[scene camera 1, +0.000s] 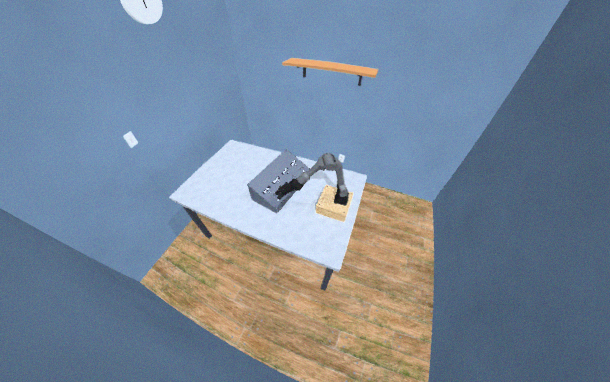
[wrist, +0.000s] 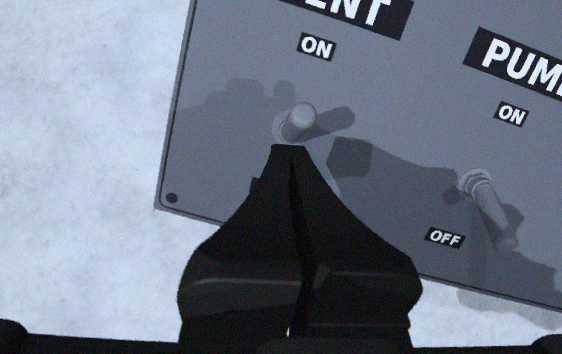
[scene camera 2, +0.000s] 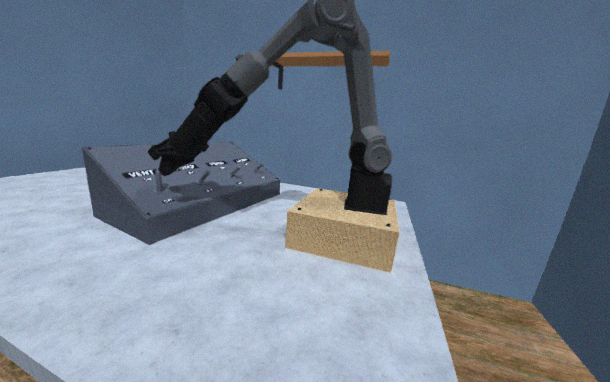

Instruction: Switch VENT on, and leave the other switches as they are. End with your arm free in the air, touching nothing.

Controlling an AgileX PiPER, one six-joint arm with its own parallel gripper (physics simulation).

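The grey sloped console (scene camera 1: 265, 178) (scene camera 2: 117, 210) (wrist: 240, 55) carries a row of toggle switches. The VENT lever (scene camera 2: 159, 183) (wrist: 300, 121) leans toward its ON label (wrist: 316, 46), unlike its neighbour; its OFF label is hidden in the wrist view. The PUMP lever (scene camera 2: 204, 177) (wrist: 492, 212) leans toward its OFF label (wrist: 444, 237). My gripper (scene camera 1: 278, 195) (scene camera 2: 165, 170) (wrist: 286, 164) is shut and empty. Its fingertips are very close to the VENT lever, on its OFF side in the wrist view; contact cannot be told. The two farther levers (scene camera 2: 236, 173) (scene camera 2: 258, 169) tilt much like the PUMP lever.
The arm stands on a wooden block (scene camera 1: 330, 209) (scene camera 2: 340, 240) near the right edge of the table (scene camera 1: 220, 185) (scene camera 2: 175, 310). The forearm reaches over the console. An orange shelf (scene camera 1: 330, 66) (scene camera 2: 310, 59) hangs on the wall behind.
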